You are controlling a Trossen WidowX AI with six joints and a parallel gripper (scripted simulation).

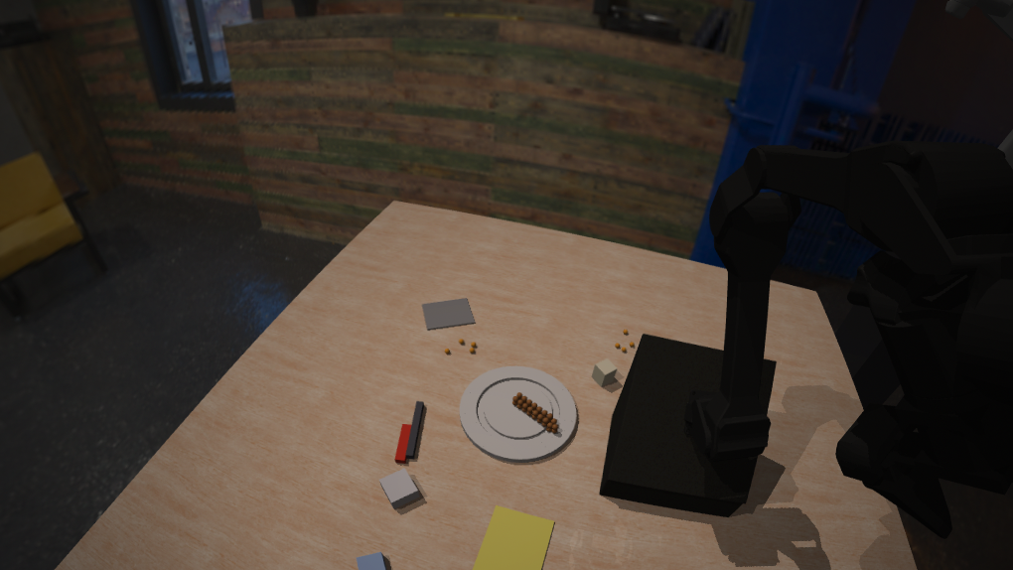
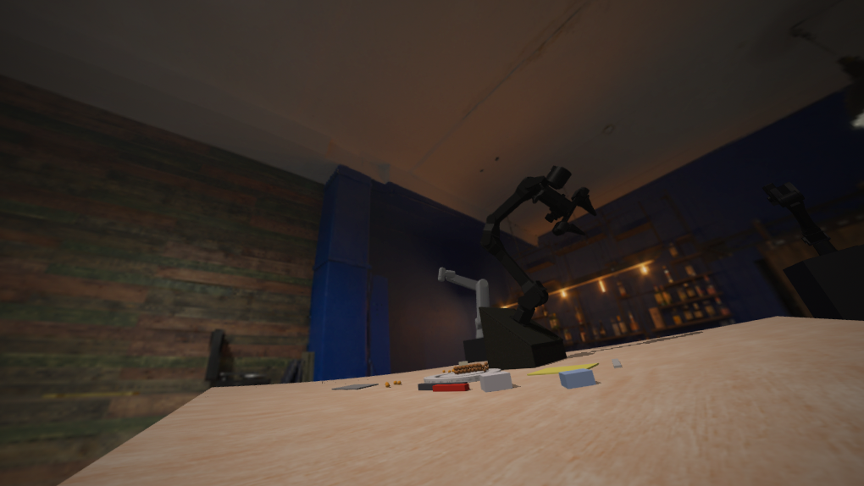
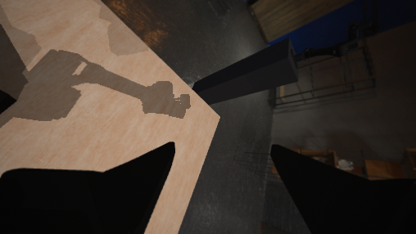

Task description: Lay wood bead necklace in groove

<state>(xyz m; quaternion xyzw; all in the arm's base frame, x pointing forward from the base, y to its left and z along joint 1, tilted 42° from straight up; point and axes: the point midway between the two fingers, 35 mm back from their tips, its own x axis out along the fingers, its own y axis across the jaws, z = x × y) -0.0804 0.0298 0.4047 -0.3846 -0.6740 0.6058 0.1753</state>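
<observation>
Right now the round white bead board is 400 mm below my gripper tip, 370 mm ahead of it and 350 mm to the right of it. Also, from my gripper tip: blue block: 510 mm ahead, 400 mm below, 20 mm to the right; then yellow sheet: 400 mm below, 330 mm ahead, 110 mm to the right; then pale cube: 470 mm to the right, 390 mm below, 230 mm ahead.
</observation>
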